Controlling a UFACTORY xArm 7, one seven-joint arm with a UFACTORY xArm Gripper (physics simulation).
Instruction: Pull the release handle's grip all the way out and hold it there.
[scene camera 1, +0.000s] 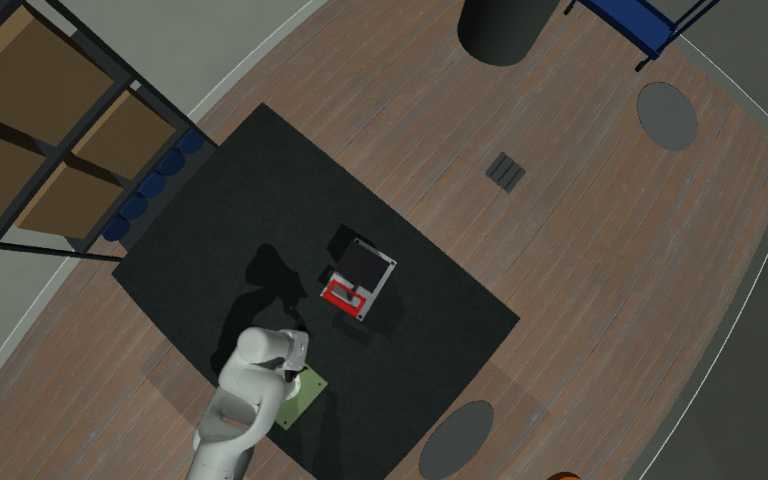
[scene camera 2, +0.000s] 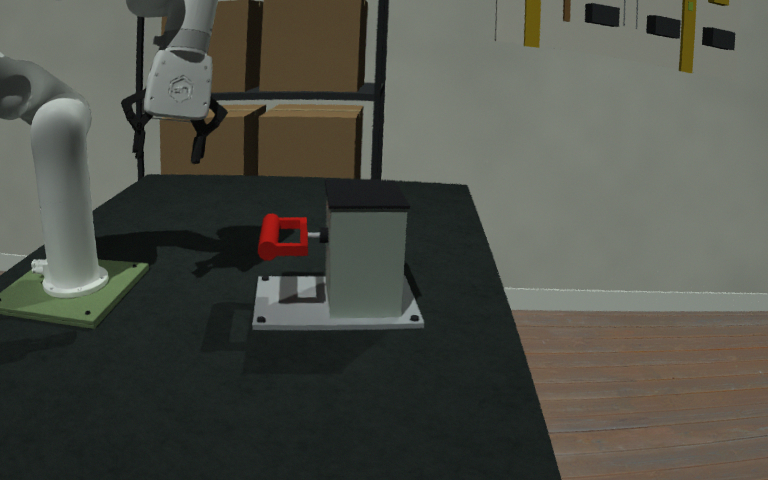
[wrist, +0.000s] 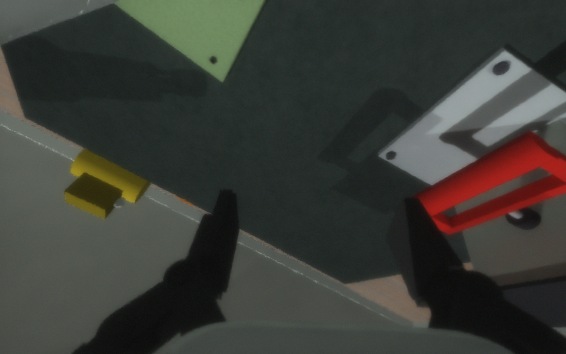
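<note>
The release handle's red grip (scene camera 1: 341, 306) (scene camera 2: 269, 236) (wrist: 480, 171) is a rectangular loop with a thick round outer bar. A short rod (scene camera 2: 313, 234) joins it to the side of a pale upright housing (scene camera 2: 367, 263) with a black top (scene camera 1: 365, 266). The housing stands on a light base plate (scene camera 1: 378, 291) (scene camera 2: 271, 300) (wrist: 430, 155), and the grip hangs above the plate. My gripper (scene camera 1: 298, 352) (scene camera 2: 167, 157) (wrist: 315, 213) is open and empty. It is higher than the grip and off to its arm side. In the wrist view the right finger overlaps the grip's near end; contact cannot be told.
The arm's green mounting plate (scene camera 1: 305, 396) (scene camera 2: 118, 288) (wrist: 200, 30) lies on the dark tabletop (scene camera 1: 441, 316) (scene camera 2: 396, 407) (wrist: 280, 125). A shelf rack (scene camera 2: 379, 124) with cardboard boxes (scene camera 2: 310, 135) stands behind the table. A yellow object (wrist: 110, 175) shows beyond the table's edge in the wrist view.
</note>
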